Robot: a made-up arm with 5 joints.
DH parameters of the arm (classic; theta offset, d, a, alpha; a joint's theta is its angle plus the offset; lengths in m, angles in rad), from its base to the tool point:
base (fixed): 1.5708 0 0.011 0
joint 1: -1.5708 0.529 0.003 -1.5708
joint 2: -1.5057 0 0.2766 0
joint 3: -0.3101 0 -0.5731 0
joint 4: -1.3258 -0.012 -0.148 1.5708
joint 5: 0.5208 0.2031 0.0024 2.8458
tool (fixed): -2.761 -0.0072 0 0
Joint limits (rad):
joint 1: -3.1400..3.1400
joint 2: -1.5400..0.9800
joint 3: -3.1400..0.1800
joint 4: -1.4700..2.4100
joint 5: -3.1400..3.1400
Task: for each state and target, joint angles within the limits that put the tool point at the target. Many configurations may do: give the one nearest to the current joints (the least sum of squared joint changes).
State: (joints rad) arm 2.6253 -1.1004 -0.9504 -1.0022 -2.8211
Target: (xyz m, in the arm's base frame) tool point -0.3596 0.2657 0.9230
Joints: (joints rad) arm 2.5598 -0.8381 -0.3937 -1.0602 -2.8196
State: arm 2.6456 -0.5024 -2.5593 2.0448 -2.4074
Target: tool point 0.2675 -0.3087 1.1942
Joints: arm 2.2317 -0.9690 -2.7779 2.3161 -2.4028
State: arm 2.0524 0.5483 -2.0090 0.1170 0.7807
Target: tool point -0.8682 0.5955 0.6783
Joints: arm 2.5578 0.8351 -2.0710 0.1714 0.7830
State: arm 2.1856 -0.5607 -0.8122 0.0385 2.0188
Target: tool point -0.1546 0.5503 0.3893
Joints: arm 1.8720 -0.6433 -0.0173 -0.2181 2.0210
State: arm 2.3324 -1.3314 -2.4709 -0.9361 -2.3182
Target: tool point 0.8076 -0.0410 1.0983
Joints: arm 3.0590 -1.1343 -2.3483 -0.7824 -2.3187
